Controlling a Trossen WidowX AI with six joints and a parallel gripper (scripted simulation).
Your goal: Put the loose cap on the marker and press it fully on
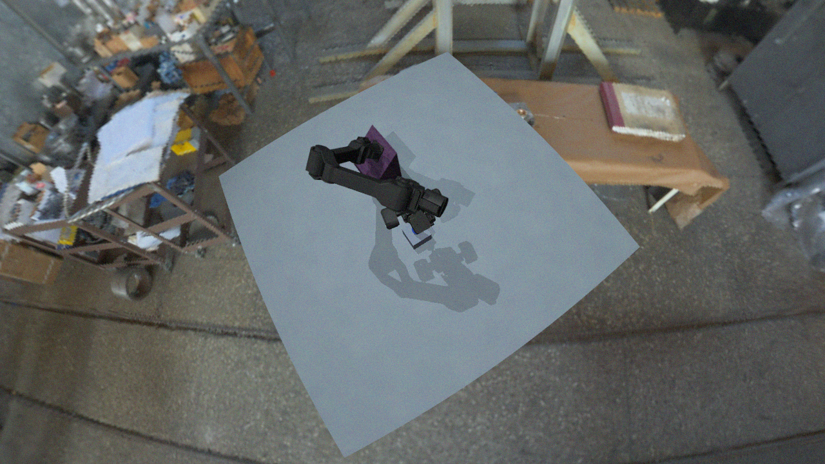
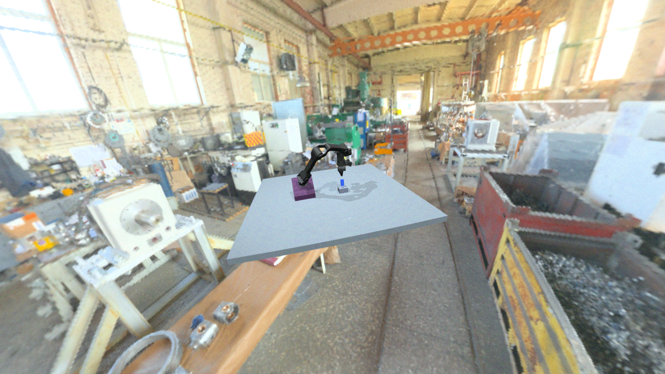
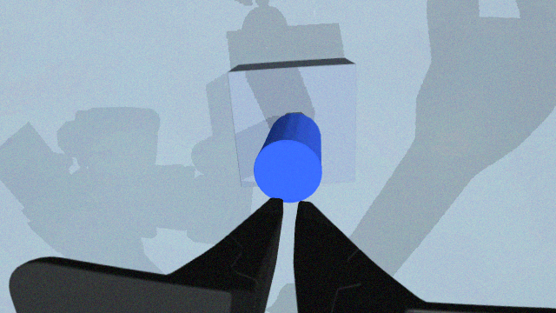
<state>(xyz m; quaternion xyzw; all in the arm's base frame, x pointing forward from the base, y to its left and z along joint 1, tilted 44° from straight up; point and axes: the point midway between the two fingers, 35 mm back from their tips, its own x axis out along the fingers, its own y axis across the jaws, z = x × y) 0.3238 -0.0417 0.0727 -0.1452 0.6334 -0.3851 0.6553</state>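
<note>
My gripper tip is 6 cm above the blue cap. Also, from my gripper tip: holder block (12 cm below).
</note>
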